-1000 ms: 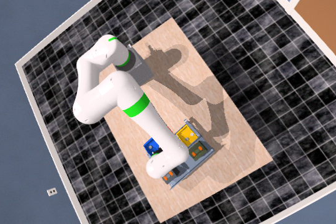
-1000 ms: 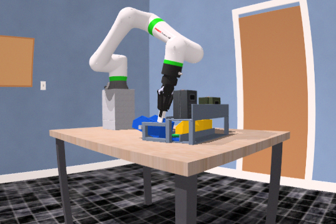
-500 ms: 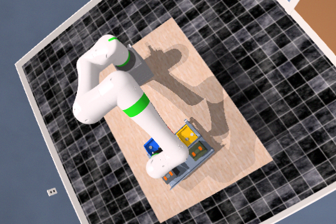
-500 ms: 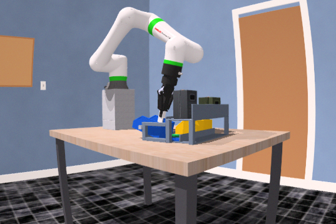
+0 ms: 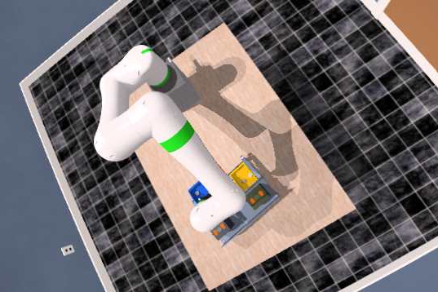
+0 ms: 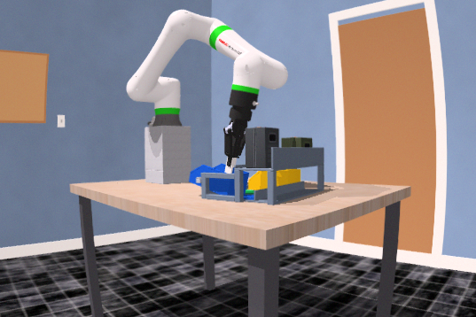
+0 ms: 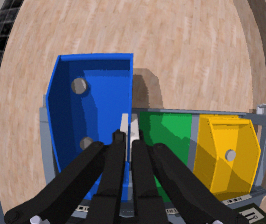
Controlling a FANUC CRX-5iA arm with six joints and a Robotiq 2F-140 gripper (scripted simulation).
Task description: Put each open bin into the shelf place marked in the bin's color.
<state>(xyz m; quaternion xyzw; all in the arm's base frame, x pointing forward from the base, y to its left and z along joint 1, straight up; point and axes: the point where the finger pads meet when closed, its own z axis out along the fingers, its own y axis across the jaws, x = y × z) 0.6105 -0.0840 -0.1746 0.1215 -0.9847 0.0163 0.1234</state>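
The blue bin is 5 cm to the right of my hand and 4 cm below it. Round my hand: yellow bin: 3 cm ahead, 19 cm to the left, 6 cm below; dark box: 17 cm ahead, 1 cm to the right, 6 cm above.
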